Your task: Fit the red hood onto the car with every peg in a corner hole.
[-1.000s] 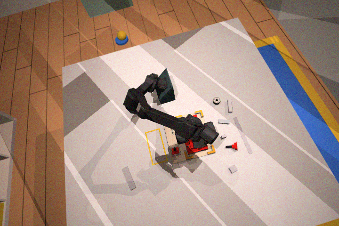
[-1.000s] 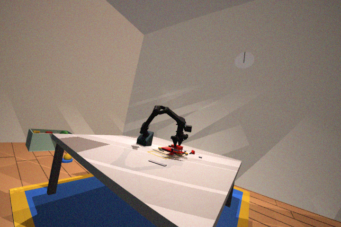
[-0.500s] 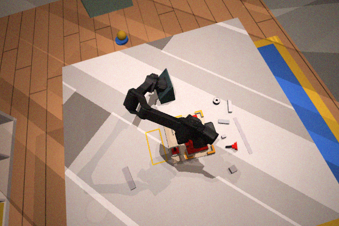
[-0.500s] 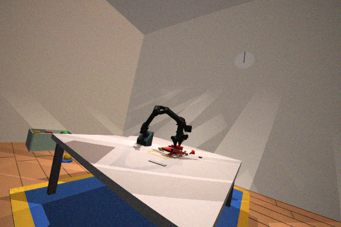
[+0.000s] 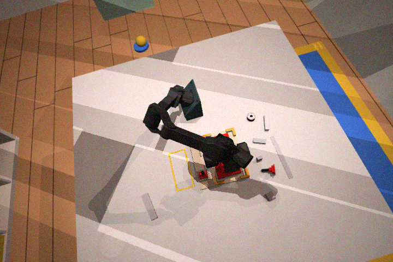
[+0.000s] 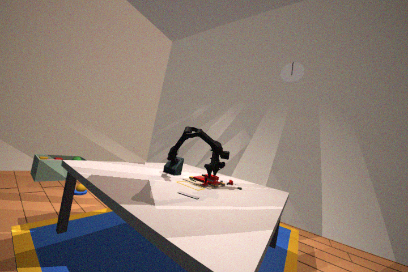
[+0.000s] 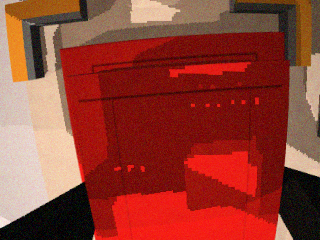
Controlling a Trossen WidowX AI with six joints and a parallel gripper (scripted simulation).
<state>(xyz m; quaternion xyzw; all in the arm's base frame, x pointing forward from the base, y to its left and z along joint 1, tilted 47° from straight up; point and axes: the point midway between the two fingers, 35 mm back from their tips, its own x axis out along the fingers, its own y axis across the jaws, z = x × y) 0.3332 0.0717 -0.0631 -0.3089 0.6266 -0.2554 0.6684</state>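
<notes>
Right now the engine block is 30 mm below my gripper tip. The rest, counted from my gripper tip: red hood right at my gripper tip; then grey bar 20 mm ahead, 250 mm to the left, 50 mm below.
</notes>
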